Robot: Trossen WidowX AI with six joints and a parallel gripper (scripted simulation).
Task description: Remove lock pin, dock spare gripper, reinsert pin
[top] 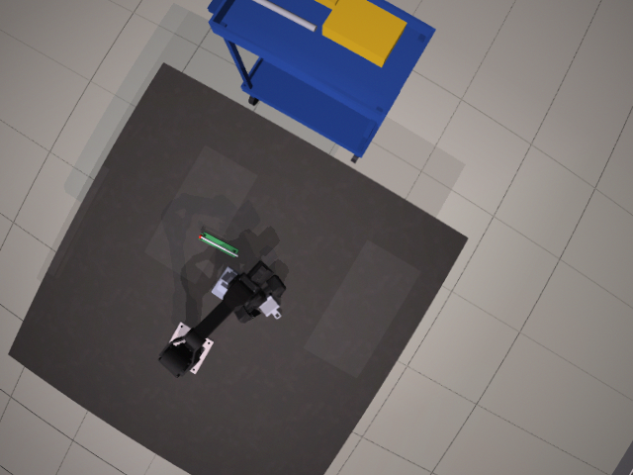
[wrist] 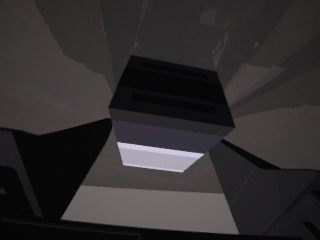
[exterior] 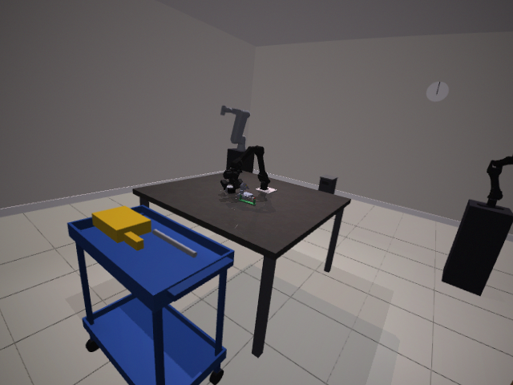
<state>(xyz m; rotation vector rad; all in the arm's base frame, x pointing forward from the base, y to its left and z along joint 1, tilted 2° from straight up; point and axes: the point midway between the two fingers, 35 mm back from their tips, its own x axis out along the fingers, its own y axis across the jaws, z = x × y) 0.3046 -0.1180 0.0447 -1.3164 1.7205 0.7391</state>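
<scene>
Right now my gripper tip is 1 cm below the spare gripper. Round my gripper tip: green flat bracket: 7 cm ahead, 27 cm to the left, 1 cm above; then grey mount: 1 cm behind, 16 cm to the left, 4 cm above.
</scene>
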